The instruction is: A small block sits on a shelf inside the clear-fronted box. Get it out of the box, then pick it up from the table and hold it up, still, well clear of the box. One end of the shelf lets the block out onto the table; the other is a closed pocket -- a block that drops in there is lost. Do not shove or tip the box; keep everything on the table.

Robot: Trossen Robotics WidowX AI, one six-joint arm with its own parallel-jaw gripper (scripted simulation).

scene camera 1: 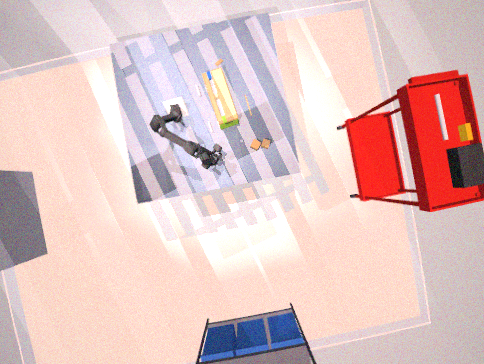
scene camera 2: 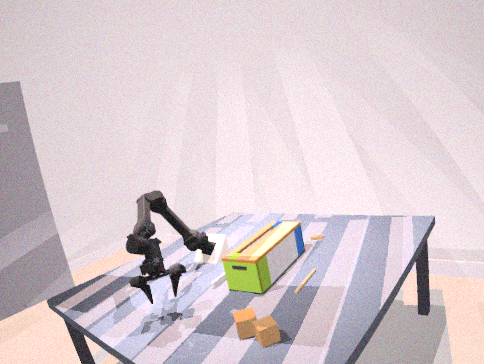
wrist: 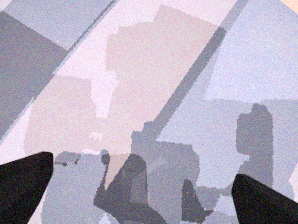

Observation:
The pictures show: the gripper and a clear-fronted box.
The gripper is seen too in the wrist view.

